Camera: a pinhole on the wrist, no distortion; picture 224 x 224 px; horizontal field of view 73.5 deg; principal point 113.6 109.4 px. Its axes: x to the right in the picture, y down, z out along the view. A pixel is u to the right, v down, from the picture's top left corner.
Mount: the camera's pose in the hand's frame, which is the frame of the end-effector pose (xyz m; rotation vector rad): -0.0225 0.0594 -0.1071 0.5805 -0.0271 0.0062
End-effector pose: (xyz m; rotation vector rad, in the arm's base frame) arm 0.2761 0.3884 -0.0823 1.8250 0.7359 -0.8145
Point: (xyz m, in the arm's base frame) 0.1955 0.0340 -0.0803
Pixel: 89.8 208.7
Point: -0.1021 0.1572 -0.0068
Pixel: 20.1 114.6
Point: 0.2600 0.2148 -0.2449
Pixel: 174.1 153.5
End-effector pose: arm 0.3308 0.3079 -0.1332 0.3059 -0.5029 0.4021
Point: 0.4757 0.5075 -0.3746
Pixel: behind the camera
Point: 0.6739 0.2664 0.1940
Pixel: outside the picture
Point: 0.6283 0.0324 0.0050
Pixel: 212.7 20.7
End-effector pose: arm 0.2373 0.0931 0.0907 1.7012 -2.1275 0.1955
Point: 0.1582 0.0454 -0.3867
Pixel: 86.3 185.9
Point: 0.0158 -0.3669 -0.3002
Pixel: 203.5 203.0
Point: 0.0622 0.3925 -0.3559
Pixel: outside the picture
